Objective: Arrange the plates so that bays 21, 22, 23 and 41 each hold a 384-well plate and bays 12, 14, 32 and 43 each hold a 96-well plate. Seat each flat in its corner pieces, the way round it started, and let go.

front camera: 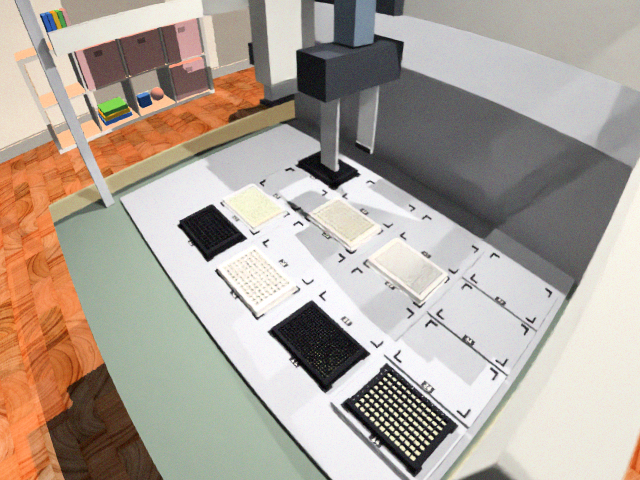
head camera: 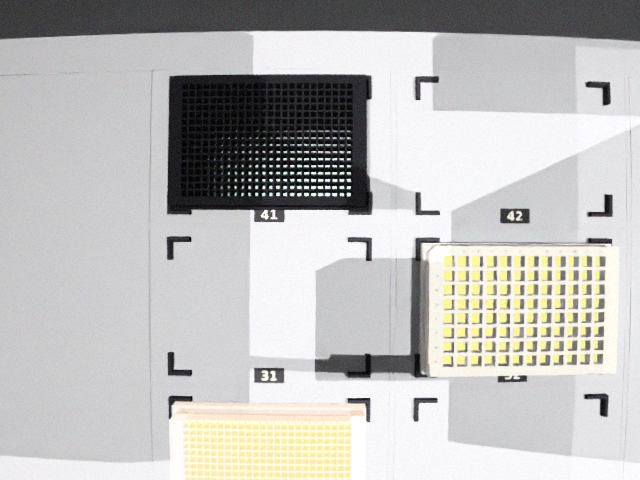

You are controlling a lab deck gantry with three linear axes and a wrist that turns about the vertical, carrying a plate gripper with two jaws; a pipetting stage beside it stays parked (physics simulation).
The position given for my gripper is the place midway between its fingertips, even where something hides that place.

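My gripper (front camera: 347, 157) seen. Grey wall (front camera: 535, 147) too. Bay 22 (head camera: 556, 425). Bay 31 (head camera: 231, 300). Bay 42 (head camera: 476, 142).
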